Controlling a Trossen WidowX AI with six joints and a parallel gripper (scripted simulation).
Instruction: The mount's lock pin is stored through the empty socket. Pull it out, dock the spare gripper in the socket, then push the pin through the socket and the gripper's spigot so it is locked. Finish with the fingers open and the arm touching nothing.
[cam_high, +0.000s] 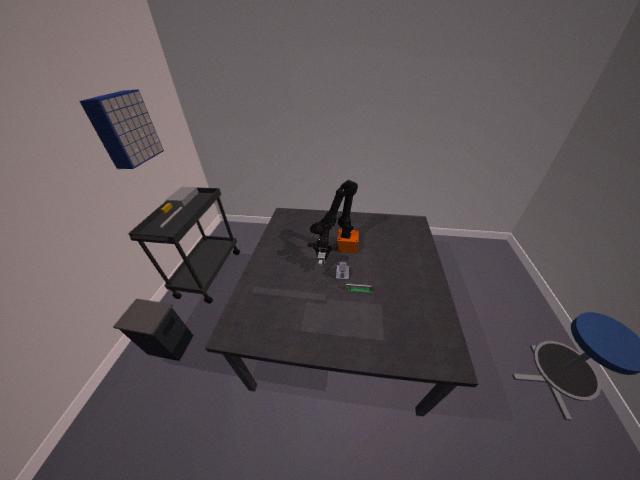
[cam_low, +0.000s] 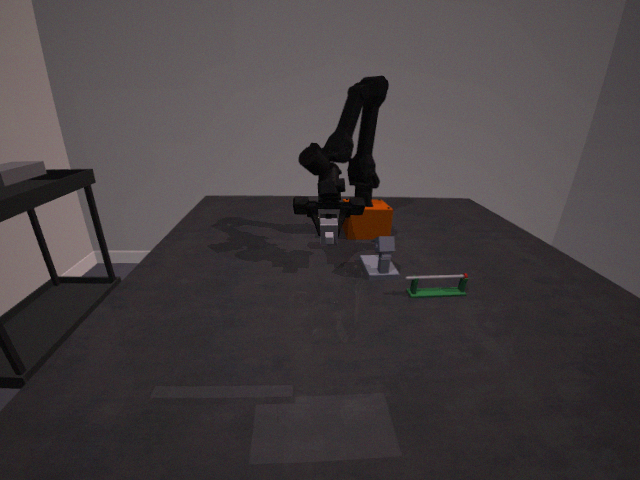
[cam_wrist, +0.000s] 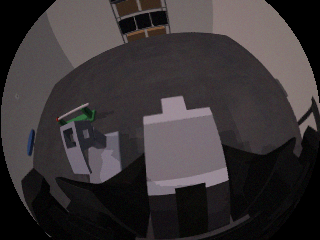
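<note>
The grey mount is 1 cm ahead of my gripper tip, 14 cm to the left of it and 4 cm below it. From my gripper tip the other things lie so: spare gripper: 1 cm behind, 1 cm above; green cradle: 10 cm ahead, 26 cm to the left, 7 cm below.
</note>
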